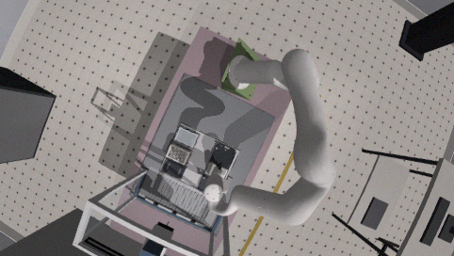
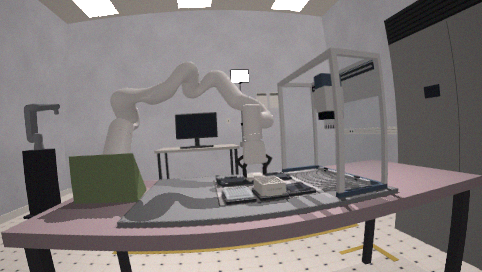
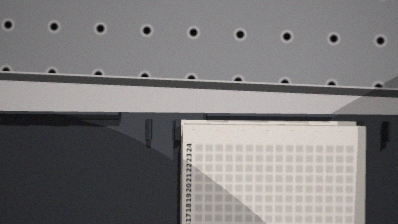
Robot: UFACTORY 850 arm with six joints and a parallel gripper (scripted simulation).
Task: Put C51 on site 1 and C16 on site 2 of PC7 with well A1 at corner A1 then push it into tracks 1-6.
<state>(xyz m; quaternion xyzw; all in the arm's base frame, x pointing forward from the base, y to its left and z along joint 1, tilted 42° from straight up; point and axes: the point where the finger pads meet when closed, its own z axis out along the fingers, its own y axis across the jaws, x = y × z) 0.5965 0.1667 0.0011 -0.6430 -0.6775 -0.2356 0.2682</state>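
My hand is 1 cm past the dark carrier PC7 and 1 cm above it. From my hand the other things lie so: nest S3: 10 cm ahead, 25 cm to the right, 2 cm below; then pipetting head: 33 cm ahead, 13 cm to the right, 32 cm above; then nest S2: 1 cm behind, 26 cm to the right, 2 cm below.
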